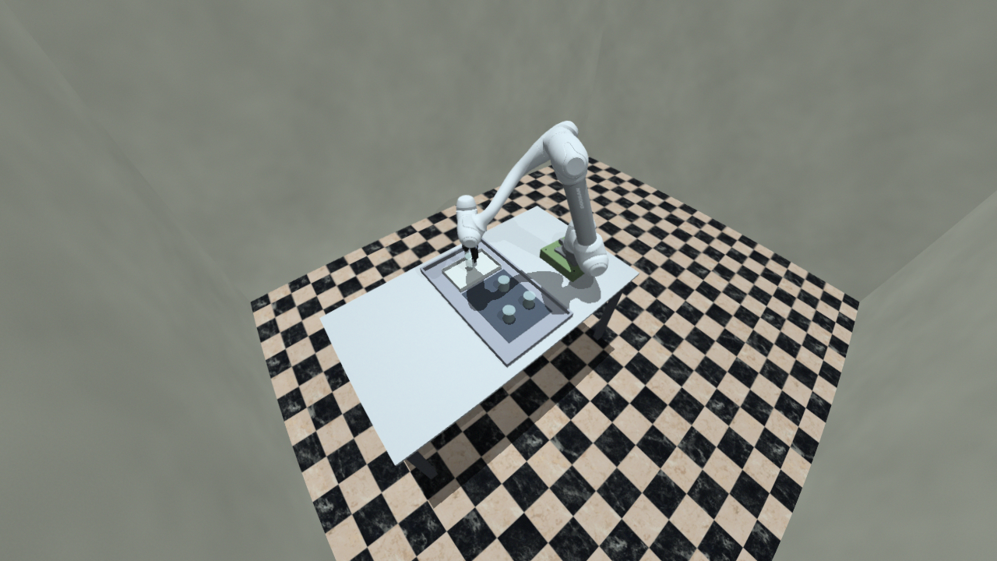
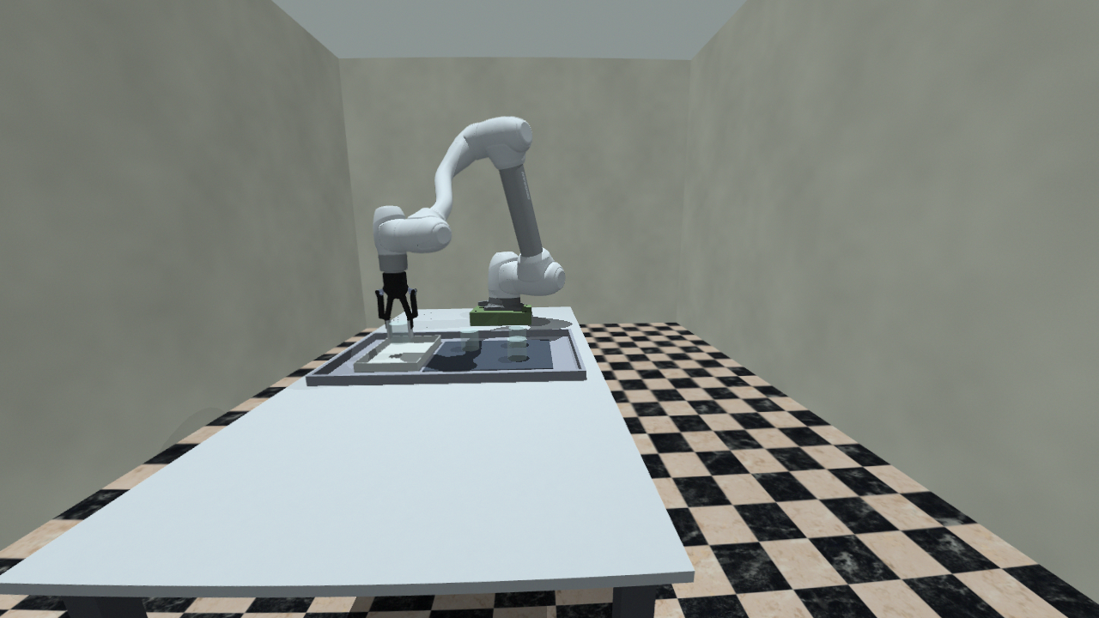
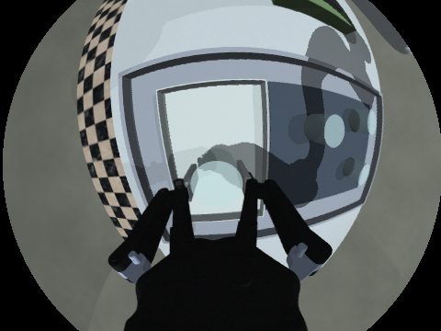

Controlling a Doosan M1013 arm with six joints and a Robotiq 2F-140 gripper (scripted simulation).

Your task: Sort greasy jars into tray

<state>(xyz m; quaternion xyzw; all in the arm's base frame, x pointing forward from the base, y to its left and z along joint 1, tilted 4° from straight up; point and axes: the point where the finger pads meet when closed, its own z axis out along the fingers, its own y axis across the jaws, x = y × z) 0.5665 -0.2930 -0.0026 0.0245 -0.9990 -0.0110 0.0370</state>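
My hand is 90 mm above the pale tray. Also, from my hand: mat 320 mm to the left, 90 mm below, 20 mm behind.
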